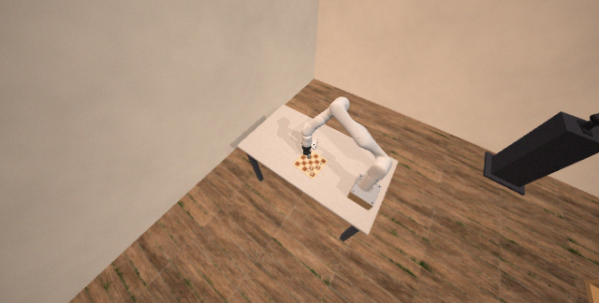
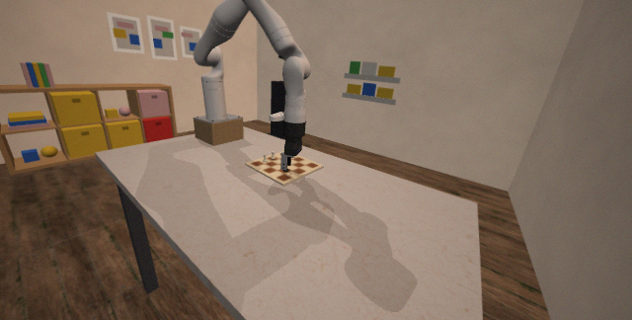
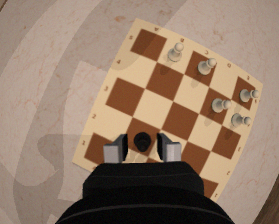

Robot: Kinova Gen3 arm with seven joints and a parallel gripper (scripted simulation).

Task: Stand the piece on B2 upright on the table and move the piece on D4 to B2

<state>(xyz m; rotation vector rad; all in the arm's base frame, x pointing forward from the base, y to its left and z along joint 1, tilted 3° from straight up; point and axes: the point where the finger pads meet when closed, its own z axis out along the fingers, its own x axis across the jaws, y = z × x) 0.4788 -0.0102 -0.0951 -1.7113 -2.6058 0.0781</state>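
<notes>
Now: hand 1 cm above the black piece. From my hand the other things lie so: chessboard 4 cm behind, 4 cm to the left, 3 cm below.
</notes>
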